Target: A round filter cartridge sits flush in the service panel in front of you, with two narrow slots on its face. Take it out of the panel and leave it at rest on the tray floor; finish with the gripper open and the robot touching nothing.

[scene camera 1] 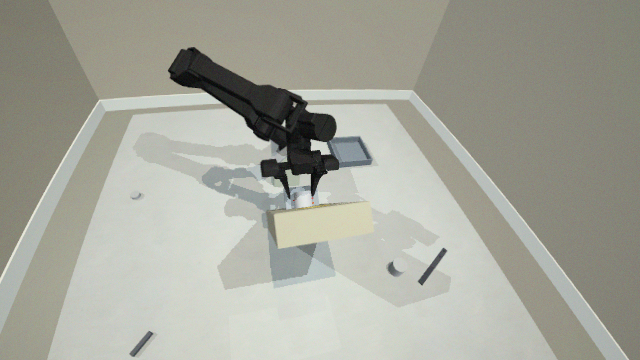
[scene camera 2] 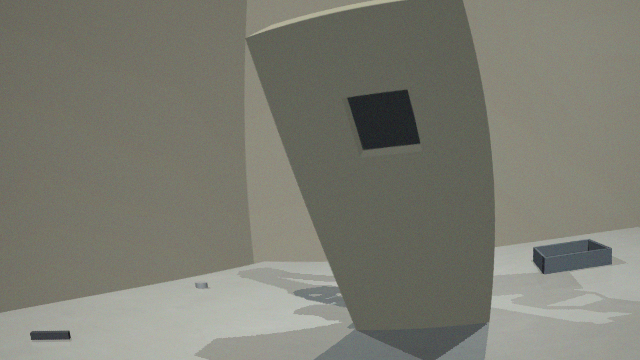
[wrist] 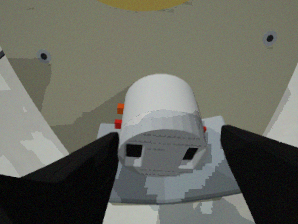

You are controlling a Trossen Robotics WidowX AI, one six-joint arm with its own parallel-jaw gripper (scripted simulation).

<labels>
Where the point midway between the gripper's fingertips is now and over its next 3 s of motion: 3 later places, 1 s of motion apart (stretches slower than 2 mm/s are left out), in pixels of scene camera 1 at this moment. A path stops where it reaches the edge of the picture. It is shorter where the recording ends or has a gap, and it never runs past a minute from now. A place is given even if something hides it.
My gripper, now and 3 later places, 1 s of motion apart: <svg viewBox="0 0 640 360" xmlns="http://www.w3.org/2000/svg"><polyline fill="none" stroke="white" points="301,197 304,177 339,160 375,132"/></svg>
</labels>
